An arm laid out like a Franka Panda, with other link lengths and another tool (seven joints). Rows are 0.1 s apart.
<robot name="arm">
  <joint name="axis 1" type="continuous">
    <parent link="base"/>
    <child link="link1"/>
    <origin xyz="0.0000 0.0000 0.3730" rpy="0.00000 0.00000 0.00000"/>
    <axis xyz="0 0 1"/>
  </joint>
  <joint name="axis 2" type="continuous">
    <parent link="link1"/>
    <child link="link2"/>
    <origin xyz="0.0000 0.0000 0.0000" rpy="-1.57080 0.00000 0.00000"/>
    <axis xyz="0 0 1"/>
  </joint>
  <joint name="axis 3" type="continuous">
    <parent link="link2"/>
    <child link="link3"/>
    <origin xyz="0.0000 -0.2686 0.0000" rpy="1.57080 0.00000 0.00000"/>
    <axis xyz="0 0 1"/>
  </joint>
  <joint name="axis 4" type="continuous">
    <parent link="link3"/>
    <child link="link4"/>
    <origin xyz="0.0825 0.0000 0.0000" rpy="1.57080 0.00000 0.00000"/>
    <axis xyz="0 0 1"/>
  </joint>
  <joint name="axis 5" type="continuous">
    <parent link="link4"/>
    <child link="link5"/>
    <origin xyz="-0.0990 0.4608 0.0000" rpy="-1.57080 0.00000 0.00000"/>
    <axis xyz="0 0 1"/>
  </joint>
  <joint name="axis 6" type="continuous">
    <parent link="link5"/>
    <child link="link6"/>
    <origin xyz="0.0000 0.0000 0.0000" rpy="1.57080 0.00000 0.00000"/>
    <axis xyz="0 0 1"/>
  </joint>
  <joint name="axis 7" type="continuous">
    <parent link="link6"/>
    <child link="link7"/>
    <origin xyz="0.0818 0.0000 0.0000" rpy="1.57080 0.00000 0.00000"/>
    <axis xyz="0 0 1"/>
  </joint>
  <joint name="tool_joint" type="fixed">
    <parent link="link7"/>
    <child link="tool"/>
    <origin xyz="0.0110 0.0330 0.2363" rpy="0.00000 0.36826 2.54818"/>
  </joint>
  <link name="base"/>
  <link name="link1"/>
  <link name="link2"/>
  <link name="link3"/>
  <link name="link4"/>
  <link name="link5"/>
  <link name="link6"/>
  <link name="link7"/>
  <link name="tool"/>
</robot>
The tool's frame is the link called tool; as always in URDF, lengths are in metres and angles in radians. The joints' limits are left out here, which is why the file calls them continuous.
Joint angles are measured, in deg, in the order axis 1, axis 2, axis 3, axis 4, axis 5, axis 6, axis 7. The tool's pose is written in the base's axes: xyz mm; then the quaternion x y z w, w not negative. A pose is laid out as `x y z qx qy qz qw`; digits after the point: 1 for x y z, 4 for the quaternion.
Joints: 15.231, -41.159, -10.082, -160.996, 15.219, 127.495, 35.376
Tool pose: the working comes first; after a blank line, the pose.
Where each joint sits with the arm in this pose, in the base's axes (m; each line is computed from the numbers above, not from the rounded line before):
axis 1: 0.0000 0.0000 0.3730
axis 2: 0.0000 0.0000 0.3730
axis 3: -0.1706 -0.0464 0.5752
axis 4: -0.1078 -0.0443 0.6287
axis 5: 0.3339 0.0317 0.4828
axis 6: 0.3339 0.0317 0.4828
axis 7: 0.4153 0.0285 0.4900
the tool: 0.4277 0.0765 0.2564

427.7 76.5 256.4 0.0078 -0.9756 -0.1723 0.1361
